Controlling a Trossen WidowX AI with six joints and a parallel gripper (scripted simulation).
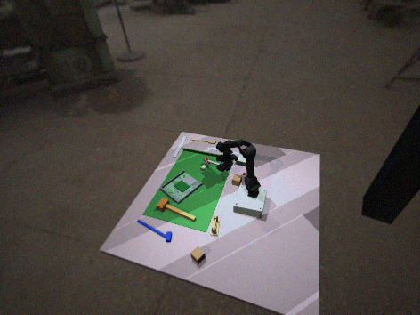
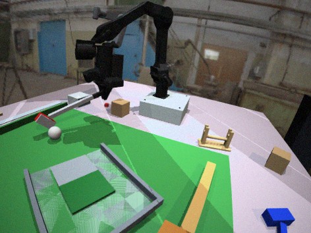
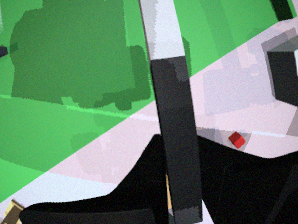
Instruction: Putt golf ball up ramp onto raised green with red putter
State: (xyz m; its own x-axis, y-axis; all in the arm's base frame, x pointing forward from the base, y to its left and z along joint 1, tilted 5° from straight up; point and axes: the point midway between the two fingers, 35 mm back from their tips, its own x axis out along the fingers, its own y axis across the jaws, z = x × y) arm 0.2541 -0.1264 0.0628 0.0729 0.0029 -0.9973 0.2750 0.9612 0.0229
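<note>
Now: gripper tip 12 cm short of the red putter and 3 cm to the left of it. The rest, counted from my gripper tip: white block: 22 cm to the right, 6 cm below, 3 cm behind; then red ball: 10 cm behind, 9 cm to the right, 8 cm below; then white golf ball: 22 cm ahead, 6 cm below, 1 cm to the right.
</note>
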